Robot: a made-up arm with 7 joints. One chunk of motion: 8 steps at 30 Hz.
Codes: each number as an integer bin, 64 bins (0 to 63) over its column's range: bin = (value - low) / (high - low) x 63, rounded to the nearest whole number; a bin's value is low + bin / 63 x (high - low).
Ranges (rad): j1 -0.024..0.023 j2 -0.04..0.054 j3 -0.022..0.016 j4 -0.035..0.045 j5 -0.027..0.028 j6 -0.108..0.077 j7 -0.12..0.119
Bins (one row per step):
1: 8 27 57 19 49 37 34
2: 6 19 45 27 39 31 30
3: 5 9 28 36 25 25 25
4: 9 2 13 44 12 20 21
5: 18 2 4 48 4 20 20
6: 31 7 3 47 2 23 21
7: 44 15 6 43 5 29 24
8: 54 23 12 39 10 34 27
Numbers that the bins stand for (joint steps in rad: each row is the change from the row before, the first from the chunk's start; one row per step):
1: -0.01803 0.00029 0.01238 -0.01087 0.01578 0.00065 0.00898
2: -0.01952 -0.01165 0.00514 -0.00071 0.00705 -0.01697 -0.00619
3: -0.02027 -0.02657 -0.00511 0.01071 -0.00517 -0.03459 -0.02516
4: -0.01729 -0.03702 -0.01416 0.02087 -0.01652 -0.04927 -0.04033
5: -0.01057 -0.03702 -0.01959 0.02595 -0.02351 -0.04927 -0.04413
6: -0.00087 -0.02956 -0.02019 0.02468 -0.02525 -0.04046 -0.04033
7: 0.00883 -0.01762 -0.01838 0.01960 -0.02263 -0.02284 -0.02895
8: 0.01629 -0.00568 -0.01476 0.01452 -0.01827 -0.00816 -0.01757

